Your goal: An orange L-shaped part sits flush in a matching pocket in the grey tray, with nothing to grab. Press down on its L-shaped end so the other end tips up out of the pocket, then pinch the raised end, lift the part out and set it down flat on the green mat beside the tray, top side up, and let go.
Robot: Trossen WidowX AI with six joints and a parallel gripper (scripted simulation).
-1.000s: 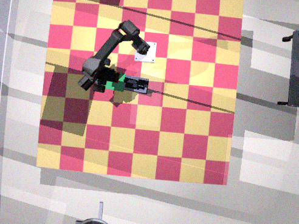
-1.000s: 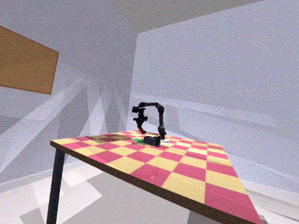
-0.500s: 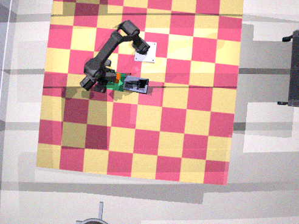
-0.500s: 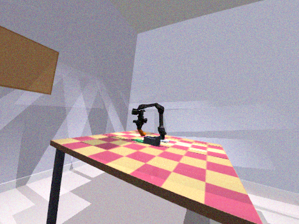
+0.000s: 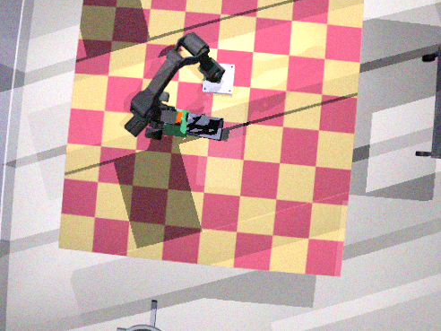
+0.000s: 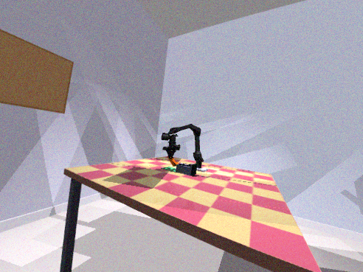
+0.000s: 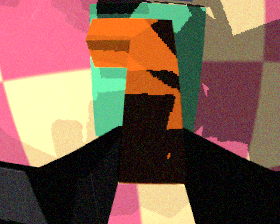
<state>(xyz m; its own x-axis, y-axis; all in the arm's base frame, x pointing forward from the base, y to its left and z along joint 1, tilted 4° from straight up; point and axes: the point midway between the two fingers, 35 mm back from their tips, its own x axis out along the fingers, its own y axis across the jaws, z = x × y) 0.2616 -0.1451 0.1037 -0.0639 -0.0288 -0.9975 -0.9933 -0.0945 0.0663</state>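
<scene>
Now: the orange L-shaped part 20 mm behind my gripper tip, 30 mm to the left of it and 30 mm below it. The rest, counted from my gripper tip: green mat 20 mm to the left, 110 mm below.
</scene>
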